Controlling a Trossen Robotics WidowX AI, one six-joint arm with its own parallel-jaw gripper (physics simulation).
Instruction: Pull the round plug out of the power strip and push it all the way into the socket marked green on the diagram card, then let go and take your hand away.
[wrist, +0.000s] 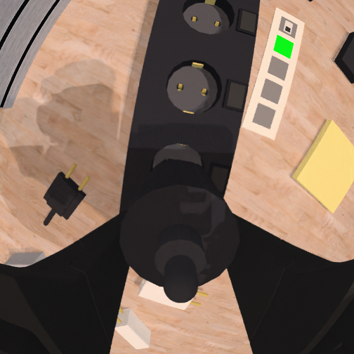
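The round black plug (181, 210) is held upright above the near end of the black power strip (152, 115). My gripper (176, 220) is shut on its sides, one finger left and one right. Part of a socket (176, 155) shows just beyond the plug, which hides the rest; the plug's pins are hidden. Further up the strip are an empty round socket (194, 89) and another socket (206, 19) at the top edge. The diagram card (267, 132) lies right of the strip, with a green square (283, 46) second from its top, below a square with a small white-and-black mark.
A small black two-pin plug (65, 196) lies left of the strip. White plugs (167, 296) (133, 329) lie below, between my fingers. A yellow block (330, 167) and a dark object (346, 57) are at right. A grey metallic object (25, 42) is upper left.
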